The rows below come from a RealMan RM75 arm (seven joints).
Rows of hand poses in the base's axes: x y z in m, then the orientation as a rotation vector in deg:
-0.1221 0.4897 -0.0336 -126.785 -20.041 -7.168
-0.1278 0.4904 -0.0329 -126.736 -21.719 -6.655
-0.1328 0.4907 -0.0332 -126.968 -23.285 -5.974
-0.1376 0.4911 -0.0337 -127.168 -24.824 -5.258
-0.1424 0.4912 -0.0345 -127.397 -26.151 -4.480
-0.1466 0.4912 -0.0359 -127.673 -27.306 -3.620
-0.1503 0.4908 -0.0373 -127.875 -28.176 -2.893
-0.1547 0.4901 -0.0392 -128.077 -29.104 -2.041
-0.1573 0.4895 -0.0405 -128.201 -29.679 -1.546
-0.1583 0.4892 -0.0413 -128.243 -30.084 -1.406
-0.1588 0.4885 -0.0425 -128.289 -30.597 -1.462
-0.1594 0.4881 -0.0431 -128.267 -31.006 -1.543
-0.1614 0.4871 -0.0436 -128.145 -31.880 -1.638
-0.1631 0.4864 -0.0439 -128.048 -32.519 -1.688
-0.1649 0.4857 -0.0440 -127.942 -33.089 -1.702
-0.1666 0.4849 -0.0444 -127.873 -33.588 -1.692
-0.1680 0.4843 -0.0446 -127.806 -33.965 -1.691
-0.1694 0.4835 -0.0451 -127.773 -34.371 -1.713
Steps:
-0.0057 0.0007 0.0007 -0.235 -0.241 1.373
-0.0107 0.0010 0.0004 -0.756 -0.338 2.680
-0.0155 0.0014 -0.0001 -1.258 -0.401 3.979
-0.0203 0.0015 -0.0009 -1.772 -0.346 5.142
-0.0245 0.0015 -0.0023 -2.320 -0.174 6.202
-0.0282 0.0011 -0.0037 -2.741 0.010 7.026
-0.0326 0.0004 -0.0056 -3.191 0.261 7.931
-0.0352 -0.0002 -0.0069 -3.469 0.391 8.479
-0.0362 -0.0005 -0.0077 -3.600 0.339 8.800
-0.0367 -0.0012 -0.0089 -3.736 0.107 9.127
-0.0373 -0.0016 -0.0095 -3.784 -0.100 9.386
-0.0393 -0.0026 -0.0100 -3.826 -0.483 9.978
-0.0410 -0.0033 -0.0103 -3.853 -0.748 10.419
-0.0428 -0.0040 -0.0104 -3.863 -0.963 10.826
-0.0445 -0.0048 -0.0108 -3.899 -1.137 11.186
-0.0459 -0.0054 -0.0110 -3.912 -1.272 11.458
-0.0473 -0.0062 -0.0115 -3.962 -1.436 11.736

